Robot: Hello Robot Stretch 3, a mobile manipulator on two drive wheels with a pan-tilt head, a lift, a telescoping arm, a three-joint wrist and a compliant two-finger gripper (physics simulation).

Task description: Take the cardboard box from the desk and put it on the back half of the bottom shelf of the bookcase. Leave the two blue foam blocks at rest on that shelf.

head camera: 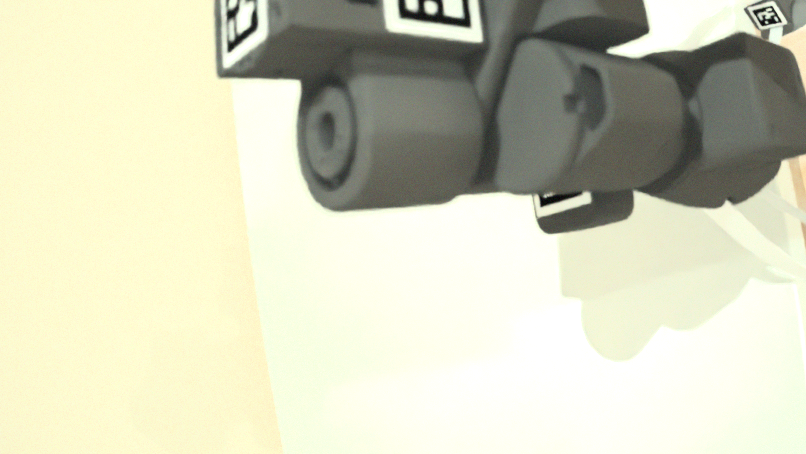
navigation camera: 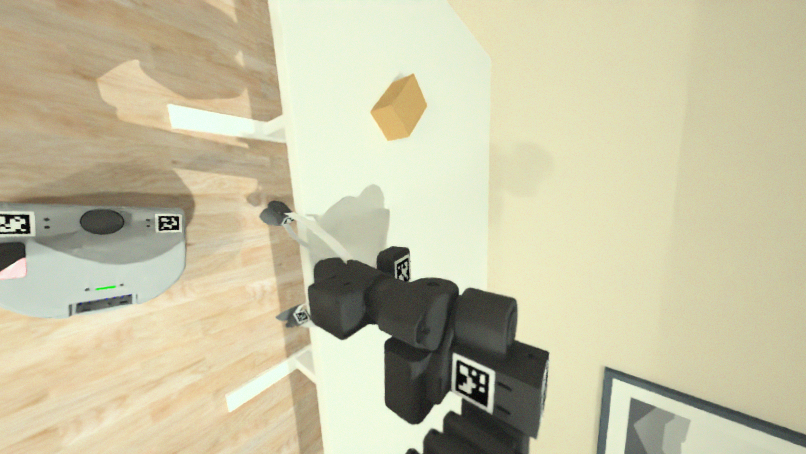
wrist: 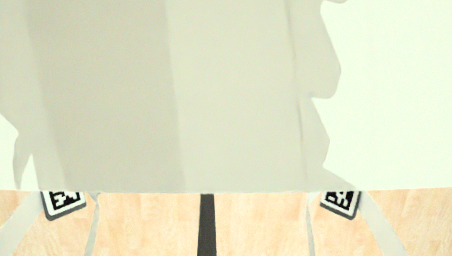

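Pixels of known places: gripper, between the fingertips: [navigation camera: 277, 263]; robot's base, origin of its link: [navigation camera: 103, 220].
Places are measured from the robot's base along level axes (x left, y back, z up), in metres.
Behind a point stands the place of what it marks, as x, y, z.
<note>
The cardboard box [navigation camera: 399, 107] @(-0.302, -0.233, 1.000), an orange-tan block, sits on the white desk [navigation camera: 439, 186] @(-0.534, -0.135, 0.950) [head camera: 394, 315] @(-0.563, -0.100, 0.951) [wrist: 395, 100] @(-0.232, 0.094, 0.950) in the upper part of the navigation view, apart from the gripper. My gripper [navigation camera: 284, 265] @(-0.169, 0.025, 0.874) [wrist: 202, 202] is open and empty, its fingers wide apart. It points down at the desk's long front edge, beside the floor. In the wrist view the desk top hides the fingertips, and the tag on each finger is cut off by the desk edge. The bookcase and the two blue foam blocks do not show.
The robot's base [navigation camera: 124, 242] @(-0.037, 0.059, 0.160) stands on the wood floor [navigation camera: 197, 349] @(-0.225, 0.546, 0.000), in front of the desk. White desk legs [navigation camera: 211, 121] [navigation camera: 259, 388] reach out over the floor. The wall [navigation camera: 592, 225] @(-0.995, -0.046, 1.273) [head camera: 112, 225] @(-1.002, 0.019, 1.146) runs behind the desk, with a dark picture frame [navigation camera: 604, 417] @(-1.047, 0.612, 1.347) at lower right.
</note>
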